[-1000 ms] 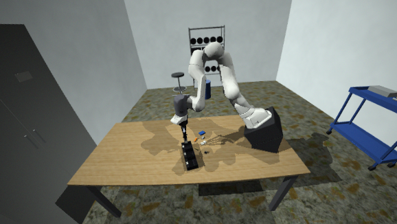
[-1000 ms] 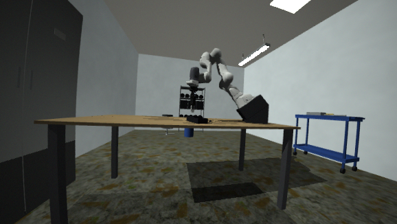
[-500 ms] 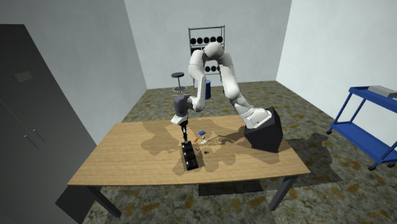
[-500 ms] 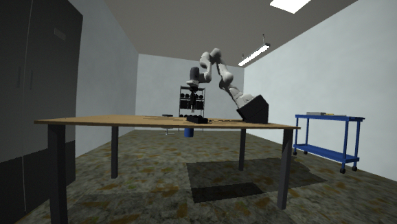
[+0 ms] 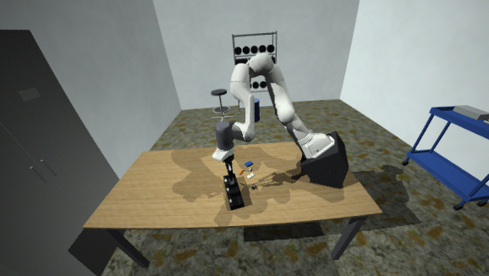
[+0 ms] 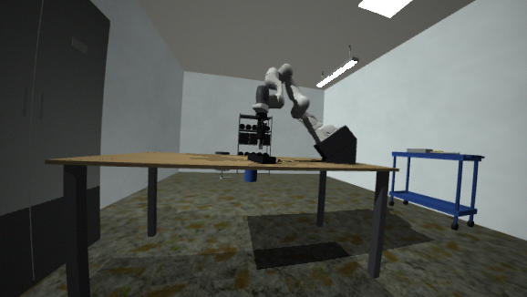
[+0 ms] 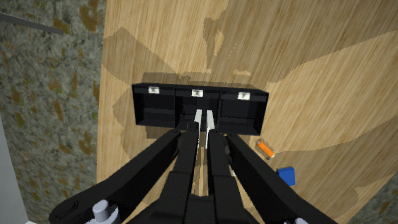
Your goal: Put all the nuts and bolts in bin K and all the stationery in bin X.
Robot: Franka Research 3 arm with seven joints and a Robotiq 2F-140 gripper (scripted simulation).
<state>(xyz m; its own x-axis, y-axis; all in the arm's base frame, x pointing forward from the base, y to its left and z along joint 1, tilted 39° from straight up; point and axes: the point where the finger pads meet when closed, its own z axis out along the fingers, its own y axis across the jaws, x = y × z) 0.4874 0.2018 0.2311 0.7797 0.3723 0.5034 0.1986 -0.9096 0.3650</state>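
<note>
Now: the black bin row 2 cm to the left of my hand and 9 cm below it. From my hand the other things lie so: brass bolt: 7 cm behind, 5 cm to the right, 10 cm below; then orange cylinder: 5 cm behind, 17 cm to the right, 10 cm below; then black die: 14 cm behind, 1 cm to the right, 10 cm below.
</note>
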